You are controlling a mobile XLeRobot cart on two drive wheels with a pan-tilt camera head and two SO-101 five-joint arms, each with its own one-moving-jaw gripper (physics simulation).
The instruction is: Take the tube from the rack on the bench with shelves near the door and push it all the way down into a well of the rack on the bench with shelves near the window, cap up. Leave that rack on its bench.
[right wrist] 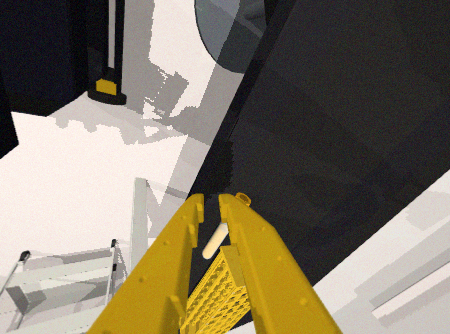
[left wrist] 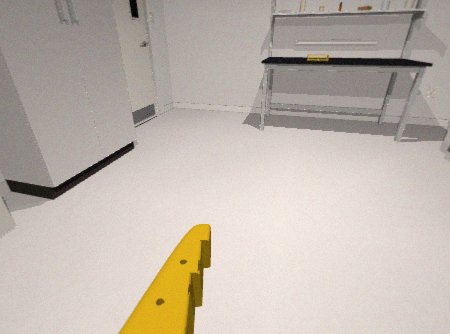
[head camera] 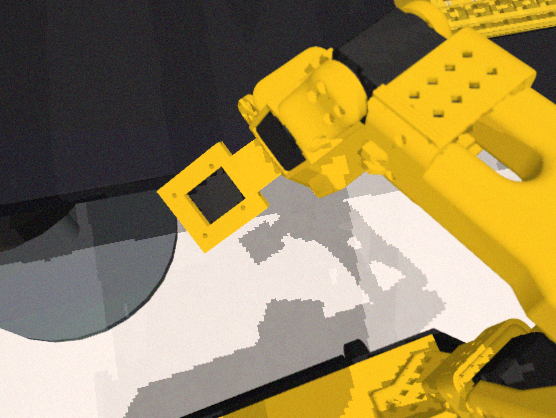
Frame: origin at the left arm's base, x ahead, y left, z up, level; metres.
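Seen in the pictures: left end effector, tool point: (left wrist: pixel 210 239); right end effector, tool point: (right wrist: pixel 203 203).
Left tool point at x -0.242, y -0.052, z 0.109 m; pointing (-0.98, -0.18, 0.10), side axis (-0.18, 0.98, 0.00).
Note:
Pixels of each thing's top centre, then the offset from my left tool point to it. Level surfaces: height alone.
- tube's pale body, middle of its top: (right wrist: pixel 225 237) 0.514 m ahead, 0.304 m right, 0.102 m down
- yellow lattice rack, middle of its top: (right wrist: pixel 230 315) 0.563 m ahead, 0.458 m right, 0.065 m down
- black bench, its level: 0.122 m down
The tube's pale body (right wrist: pixel 215 242) shows between the jaws in the right wrist view and passes behind the right-hand jaw; its orange cap (right wrist: pixel 243 199) shows past that jaw's outer edge. A yellow lattice rack (right wrist: pixel 212 295) (head camera: pixel 500 17) is on the black bench (right wrist: pixel 345 125) (head camera: pixel 100 100), below the tube in the wrist picture; the tube appears outside it. My right gripper (right wrist: pixel 212 197) is shut to a narrow gap, with nothing pressed between its jaws. My left gripper (left wrist: pixel 204 240) is fully open, one jaw showing. A small yellow rack (left wrist: pixel 318 57) sits on the far shelved bench (left wrist: pixel 370 62).
A tall white cabinet (left wrist: pixel 65 95) stands at the left in the left wrist view, beside a door (left wrist: pixel 135 65). A grey round seat (head camera: pixel 65 295) (right wrist: pixel 220 35) is by the near bench's edge. A step-like grey frame (right wrist: pixel 65 272) stands at the lower left in the right wrist view.

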